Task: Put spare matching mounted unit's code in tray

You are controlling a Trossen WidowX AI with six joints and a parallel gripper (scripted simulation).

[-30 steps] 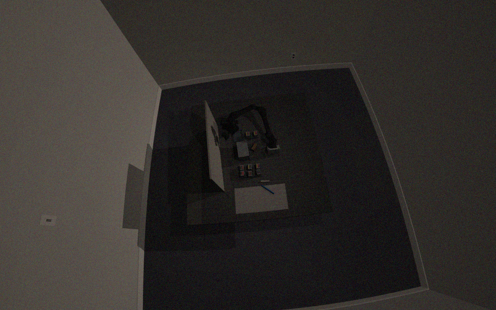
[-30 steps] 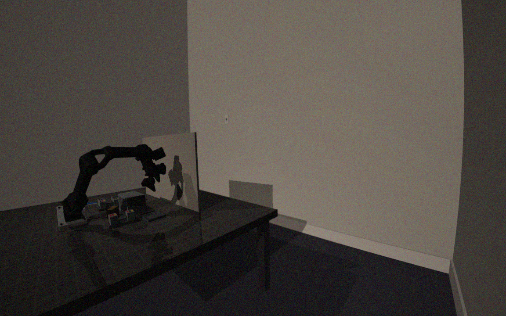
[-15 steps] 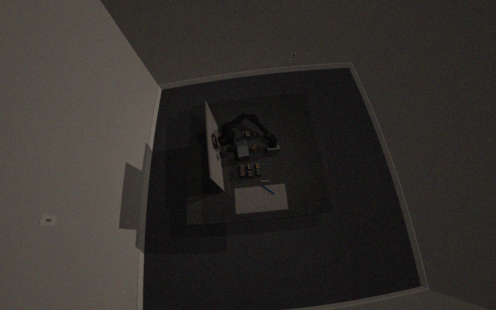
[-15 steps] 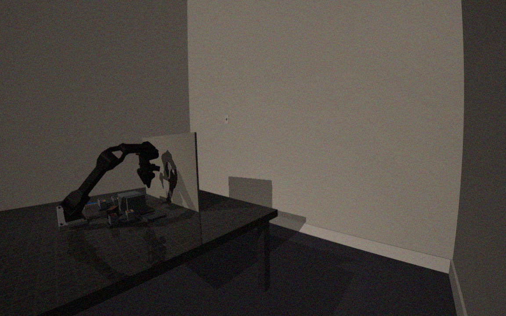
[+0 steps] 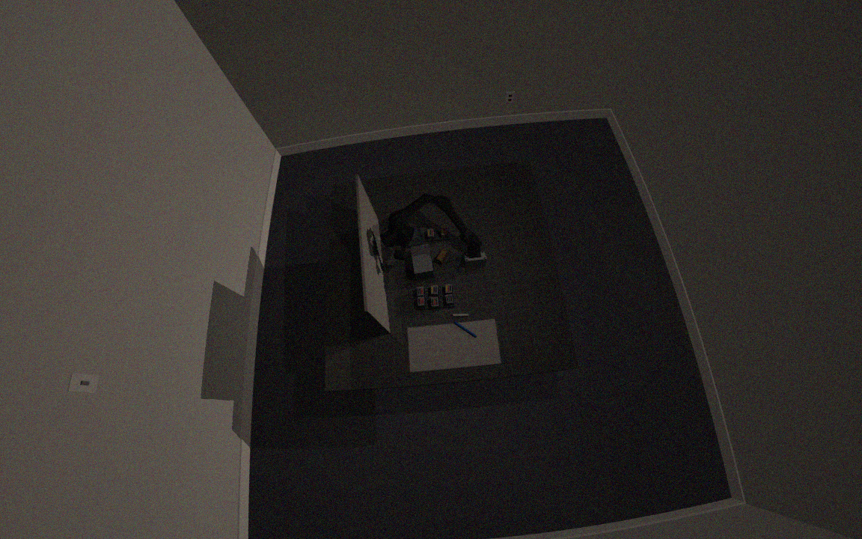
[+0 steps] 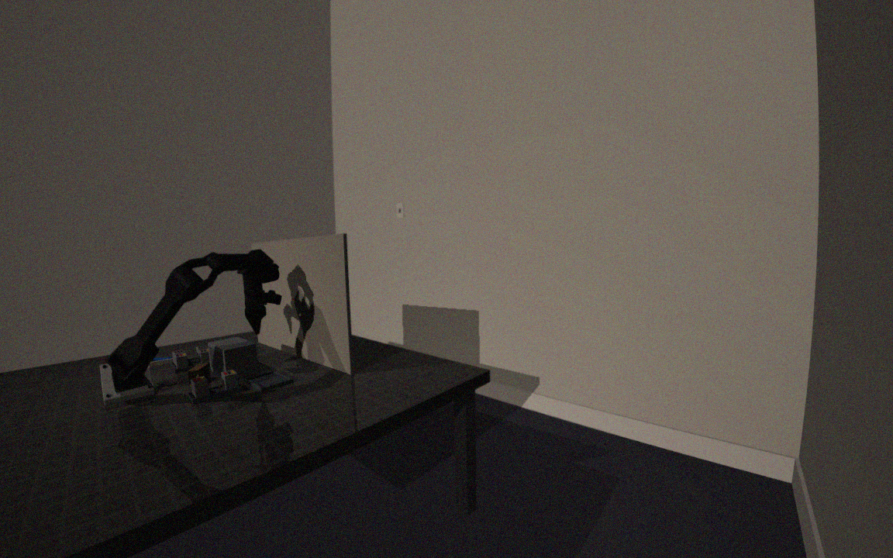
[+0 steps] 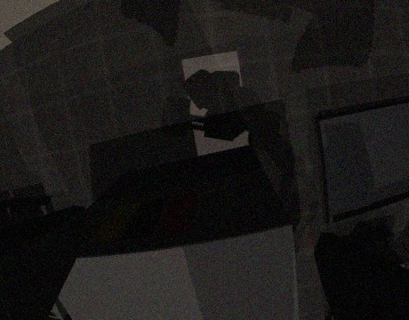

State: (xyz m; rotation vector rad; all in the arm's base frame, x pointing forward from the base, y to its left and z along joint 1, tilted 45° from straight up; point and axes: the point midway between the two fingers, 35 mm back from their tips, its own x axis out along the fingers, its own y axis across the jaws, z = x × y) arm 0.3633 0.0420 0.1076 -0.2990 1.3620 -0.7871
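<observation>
Right now my gripper tip is 14 cm past the white spare block, 13 cm to the left of it and 9 cm above it. Also, from my gripper tip: shallow rectangular tray: 15 cm to the right, 13 cm below, 4 cm behind; then white upright panel: 16 cm ahead, 9 cm above, 5 cm to the left; then grey mounted unit: 8 cm below, 8 cm behind, 5 cm to the left.
</observation>
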